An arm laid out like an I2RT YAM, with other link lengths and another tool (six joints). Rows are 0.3 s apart.
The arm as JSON. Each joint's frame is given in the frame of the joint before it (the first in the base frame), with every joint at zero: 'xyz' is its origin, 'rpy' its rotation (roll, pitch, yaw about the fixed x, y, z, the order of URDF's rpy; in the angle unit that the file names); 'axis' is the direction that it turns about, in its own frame. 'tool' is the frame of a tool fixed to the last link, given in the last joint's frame.
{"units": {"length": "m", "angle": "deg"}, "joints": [
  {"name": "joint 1", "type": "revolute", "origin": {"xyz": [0.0, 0.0, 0.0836], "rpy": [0.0, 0.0, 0.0]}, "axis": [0.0, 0.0, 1.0]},
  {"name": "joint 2", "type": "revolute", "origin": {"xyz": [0.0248, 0.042, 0.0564], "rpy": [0.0, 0.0, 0.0]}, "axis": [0.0, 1.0, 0.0]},
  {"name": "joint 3", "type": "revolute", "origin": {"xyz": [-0.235, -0.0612, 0.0], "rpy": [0.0, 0.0, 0.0]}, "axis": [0.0, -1.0, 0.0]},
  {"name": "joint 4", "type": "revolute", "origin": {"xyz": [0.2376, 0.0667, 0.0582], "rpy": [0.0, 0.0, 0.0]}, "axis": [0.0, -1.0, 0.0]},
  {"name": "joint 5", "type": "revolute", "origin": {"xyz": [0.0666, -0.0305, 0.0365], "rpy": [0.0, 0.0, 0.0]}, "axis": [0.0, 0.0, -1.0]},
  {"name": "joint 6", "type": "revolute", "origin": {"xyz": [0.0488, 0.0, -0.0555], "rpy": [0.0, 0.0, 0.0]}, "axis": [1.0, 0.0, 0.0]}
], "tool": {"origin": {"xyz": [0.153, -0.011, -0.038], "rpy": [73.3, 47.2, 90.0]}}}
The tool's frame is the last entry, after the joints.
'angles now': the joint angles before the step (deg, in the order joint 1, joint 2, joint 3, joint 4, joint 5, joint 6). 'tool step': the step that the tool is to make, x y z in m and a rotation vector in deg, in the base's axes. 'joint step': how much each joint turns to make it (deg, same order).
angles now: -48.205, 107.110, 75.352, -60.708, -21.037, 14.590
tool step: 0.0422, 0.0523, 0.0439, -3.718, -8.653, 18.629
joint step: 13.158, -5.446, 4.727, -3.529, -3.038, -5.901
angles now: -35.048, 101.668, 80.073, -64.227, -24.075, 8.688
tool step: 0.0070, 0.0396, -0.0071, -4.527, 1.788, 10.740
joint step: 11.154, 0.009, -0.178, 0.868, 4.831, 0.029
